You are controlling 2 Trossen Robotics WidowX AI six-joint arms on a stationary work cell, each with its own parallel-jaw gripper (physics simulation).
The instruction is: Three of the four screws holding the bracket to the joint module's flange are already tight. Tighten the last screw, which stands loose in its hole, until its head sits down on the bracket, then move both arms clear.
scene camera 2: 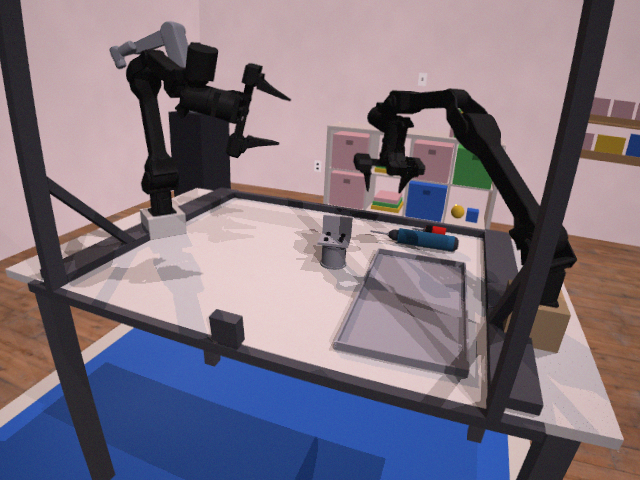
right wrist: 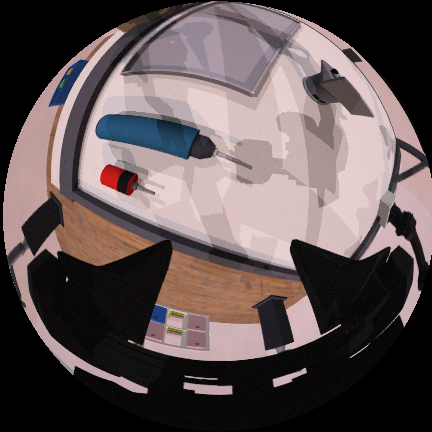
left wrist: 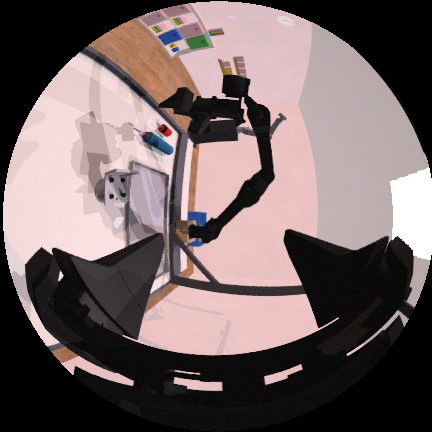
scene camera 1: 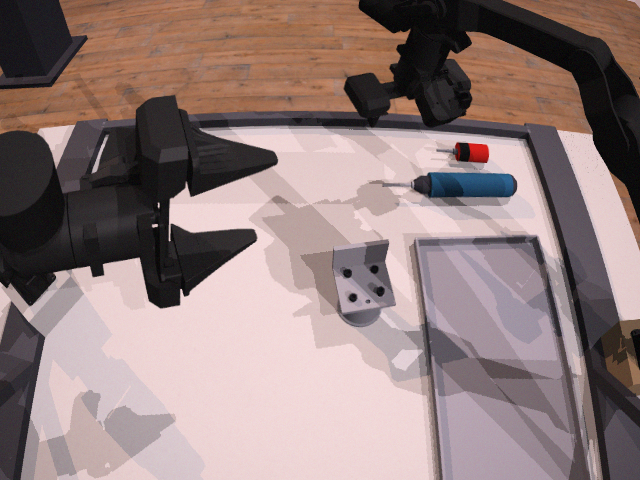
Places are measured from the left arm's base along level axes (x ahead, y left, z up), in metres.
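Pixels of known places: left gripper, between the fingertips: (scene camera 2: 284,122) (left wrist: 225,237) (scene camera 1: 265,199); right gripper, between the fingertips: (scene camera 2: 383,191) (right wrist: 233,246) (left wrist: 166,108) (scene camera 1: 396,118); left arm's base, origin of its link: (scene camera 2: 162,211) (right wrist: 390,212) (scene camera 1: 33,280); right arm's base, origin of its link: (left wrist: 191,230).
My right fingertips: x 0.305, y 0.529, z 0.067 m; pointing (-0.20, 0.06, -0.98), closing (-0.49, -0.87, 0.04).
Ahead of a thing's pixels: the offset from my right fingertips to its top centre.
The grey L-shaped bracket (scene camera 1: 361,254) (scene camera 2: 337,225) (right wrist: 354,95) sits on the upright cylindrical joint module @[dy -0.237, dx +0.096, dz -0.061 m] (scene camera 1: 360,317) (scene camera 2: 333,257). Several black screw heads show on it. The lower-right screw @[dy -0.237, dx +0.120, dz -0.047 m] (scene camera 1: 379,290) in scene camera 1 seems to stand higher; the wrist views do not settle this. A blue driver @[dy +0.027, dx +0.108, dz -0.083 m] (scene camera 1: 471,184) (scene camera 2: 426,239) (left wrist: 159,143) (right wrist: 150,135) lies flat, its bit pointing left in scene camera 1. My left gripper (scene camera 1: 266,197) (scene camera 2: 284,121) is open and empty, high at the left. My right gripper (scene camera 1: 402,124) (scene camera 2: 385,191) (right wrist: 233,246) is open and empty, pointing down above the far edge.
A short red driver @[dy +0.112, dx +0.088, dz -0.090 m] (scene camera 1: 478,152) (scene camera 2: 439,230) (right wrist: 114,178) lies beyond the blue one. A shallow grey tray @[dy -0.200, dx +0.320, dz -0.108 m] (scene camera 1: 475,239) (scene camera 2: 400,360) lies right of the joint module. A dark raised frame (scene camera 1: 320,119) borders the table. A dark block @[dy -0.578, dx +0.257, dz -0.067 m] (scene camera 2: 226,328) sits on the near edge.
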